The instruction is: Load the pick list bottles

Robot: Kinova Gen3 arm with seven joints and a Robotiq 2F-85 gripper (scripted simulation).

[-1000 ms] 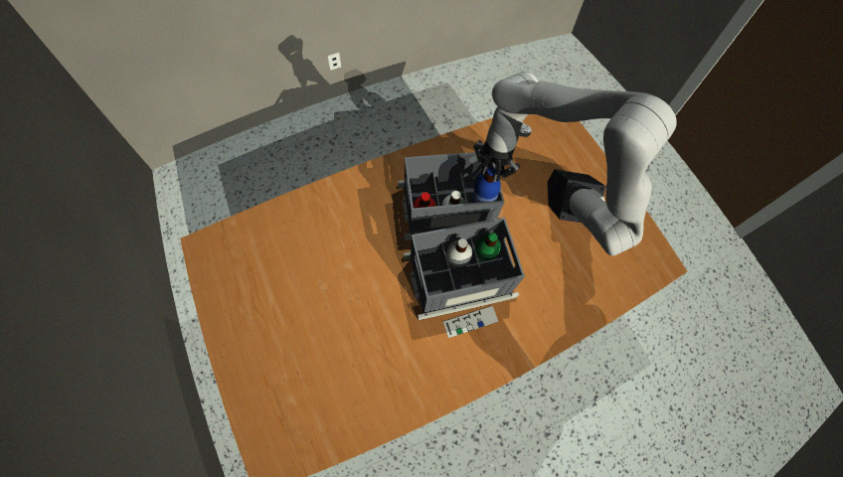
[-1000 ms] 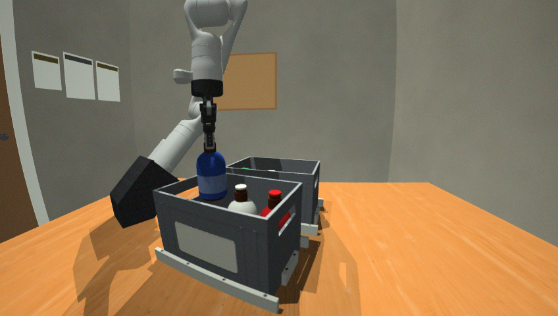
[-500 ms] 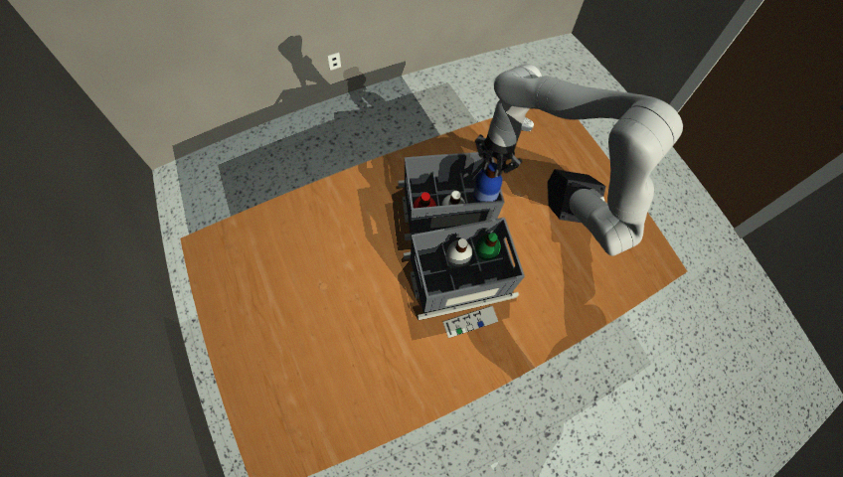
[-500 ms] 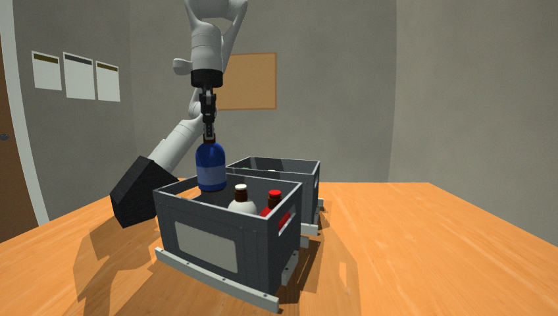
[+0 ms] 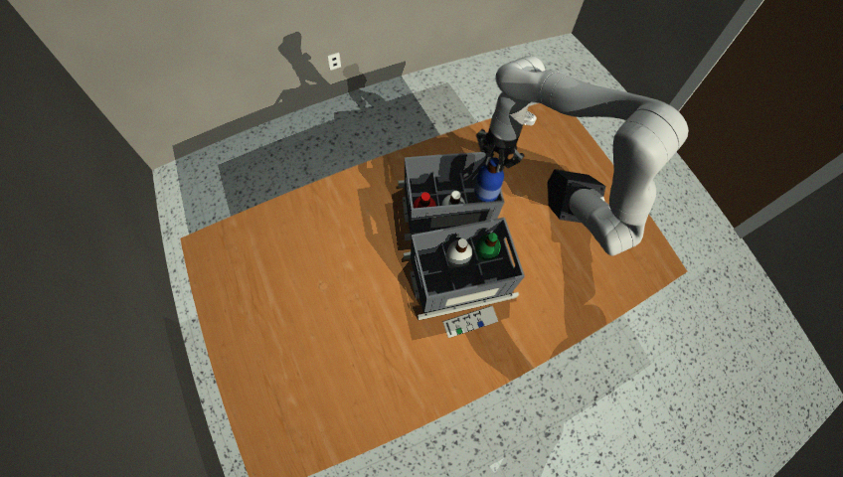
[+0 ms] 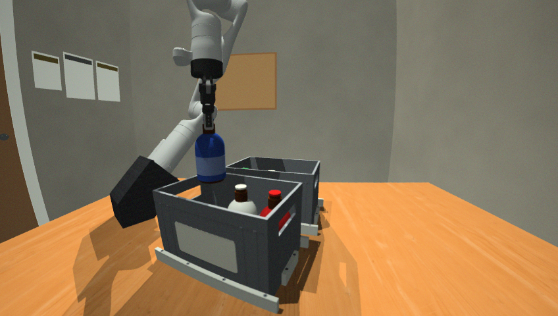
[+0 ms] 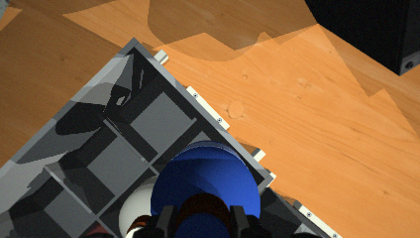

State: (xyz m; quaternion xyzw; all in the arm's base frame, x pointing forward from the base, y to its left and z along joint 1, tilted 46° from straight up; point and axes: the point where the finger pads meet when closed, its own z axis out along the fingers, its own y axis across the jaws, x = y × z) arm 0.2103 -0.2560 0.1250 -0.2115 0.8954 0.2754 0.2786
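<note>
The blue bottle lies 70 mm below my hand. Round my hand: red bottle (230 mm below, 170 mm ahead, 30 mm to the right); then green bottle (230 mm below, 140 mm to the left, 30 mm ahead); then pick list (320 mm to the left, 310 mm below, 140 mm ahead).
</note>
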